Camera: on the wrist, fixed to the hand. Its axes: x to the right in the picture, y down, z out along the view.
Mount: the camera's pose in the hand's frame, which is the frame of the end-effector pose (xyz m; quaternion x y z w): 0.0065 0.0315 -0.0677 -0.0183 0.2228 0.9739 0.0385
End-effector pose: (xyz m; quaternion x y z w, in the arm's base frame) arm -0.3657 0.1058 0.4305 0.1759 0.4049 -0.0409 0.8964
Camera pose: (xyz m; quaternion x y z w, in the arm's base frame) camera -0.4027 0.1593 0.3933 -0.3938 -0.0447 -0.9180 0.0126
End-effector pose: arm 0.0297 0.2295 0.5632 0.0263 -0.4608 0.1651 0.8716
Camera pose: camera 0.0771 0.2744 0.5263 0.5005 -0.1478 -0.8527 0.0241
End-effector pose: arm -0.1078 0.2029 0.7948 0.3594 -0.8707 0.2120 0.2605
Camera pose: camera -0.1145 0.2577 0.8454 -0.8861 -0.3294 0.3260 0.0041
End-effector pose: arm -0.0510 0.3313 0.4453 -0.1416 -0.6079 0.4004 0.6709
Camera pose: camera 0.0000 0.3761 0.4136 0.6990 -0.2567 -0.6261 0.2313
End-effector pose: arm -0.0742 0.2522 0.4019 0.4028 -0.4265 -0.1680 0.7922
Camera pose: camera -0.0180 0.3012 0.4089 -0.3769 -0.2291 0.8470 0.2965
